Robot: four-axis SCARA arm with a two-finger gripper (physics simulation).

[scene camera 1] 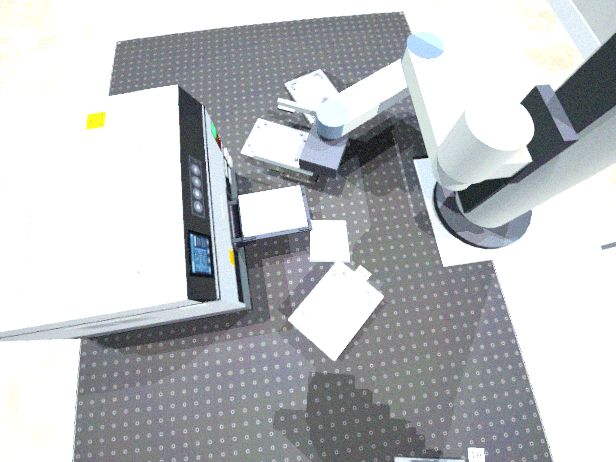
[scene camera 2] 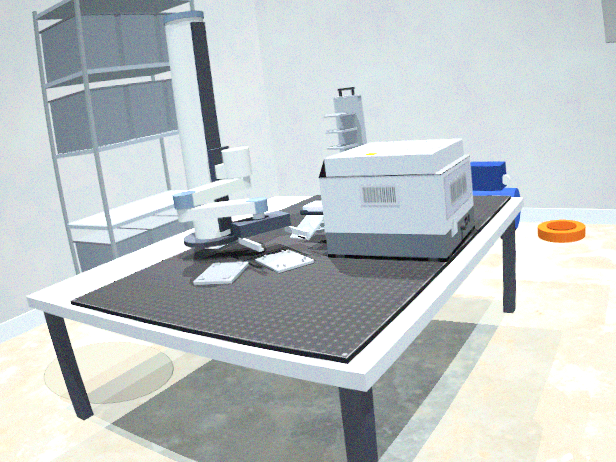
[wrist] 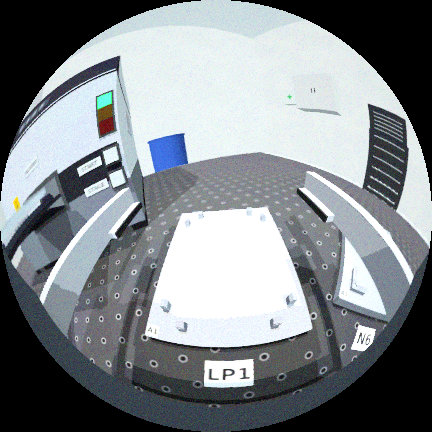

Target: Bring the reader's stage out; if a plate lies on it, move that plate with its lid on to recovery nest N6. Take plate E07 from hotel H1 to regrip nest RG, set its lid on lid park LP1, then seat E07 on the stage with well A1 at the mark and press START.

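Seen in the pictures: gripper, between the fingertips: (scene camera 1: pixel 266 127) (scene camera 2: pixel 284 241) (wrist: pixel 216 185); arm's base, origin of its link: (scene camera 1: pixel 480 203) (scene camera 2: pixel 214 238).
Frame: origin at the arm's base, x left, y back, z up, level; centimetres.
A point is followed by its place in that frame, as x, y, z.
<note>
My gripper (wrist: pixel 216 185) @(-24.0, -52.5, 8.3) (scene camera 1: pixel 283 140) is open, its fingers apart on both sides of lid park LP1 (wrist: pixel 225 265) @(-22.8, -49.6, 2.3) (scene camera 1: pixel 272 142) @(-23.8, -51.8, 2.3) (scene camera 2: pixel 285 261) @(-25.0, -52.4, 2.3). Nothing is between the fingers. The park's top is glaring white between its posts; I cannot tell whether a clear lid lies there. Nest N6 (wrist: pixel 357 295) @(-30.2, -38.7, 2.5) (scene camera 1: pixel 311 90) @(-40.0, -39.0, 2.5) (scene camera 2: pixel 221 273) @(-39.7, -39.2, 2.5) is right of it in the wrist view. The stage (scene camera 1: pixel 280 235) @(5.8, -51.8, 12.4) is out of the reader (scene camera 1: pixel 100 200) @(3.4, -75.5, 31.6) (scene camera 2: pixel 385 195) @(-15.3, -83.0, 20.4), with a white top; a plate there cannot be told for certain. The START button (wrist: pixel 111 155) @(-14.7, -61.4, 12.8) is on the reader's front. Plate E07 cannot be identified.
A large white nest (scene camera 1: pixel 336 312) @(22.0, -42.7, 8.9) stands turned in scene camera 1, with a smaller white square (scene camera 1: pixel 329 241) @(6.4, -41.4, 5.5) between it and the stage. The hotel (scene camera 2: pixel 356 120) @(62.0, -35.2, 37.0) rises behind the reader in scene camera 2. The arm's column (scene camera 2: pixel 185 100) @(-7.0, -2.5, 55.5) stands on the table's far side.
</note>
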